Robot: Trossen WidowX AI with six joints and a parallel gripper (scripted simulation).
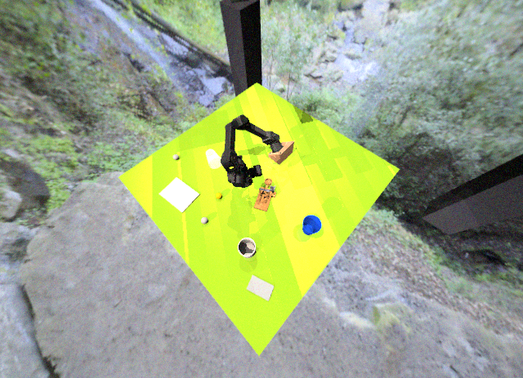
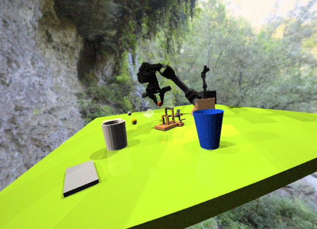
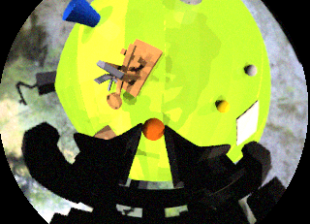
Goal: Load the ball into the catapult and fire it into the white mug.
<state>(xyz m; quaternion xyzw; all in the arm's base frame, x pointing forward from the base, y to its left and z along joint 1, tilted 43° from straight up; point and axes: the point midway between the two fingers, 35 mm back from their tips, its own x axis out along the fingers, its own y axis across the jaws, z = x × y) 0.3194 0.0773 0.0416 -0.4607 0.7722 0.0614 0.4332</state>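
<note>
Now: gripper tip 110 mm to the right of the wooden catapult, 60 mm above it and 40 mm past it. Also, from my gripper tip: yellow ball: 170 mm ahead, 100 mm to the right, 100 mm below; then white mug: 280 mm ahead, 250 mm to the left, 90 mm below; then orange ball: 10 mm above.
</note>
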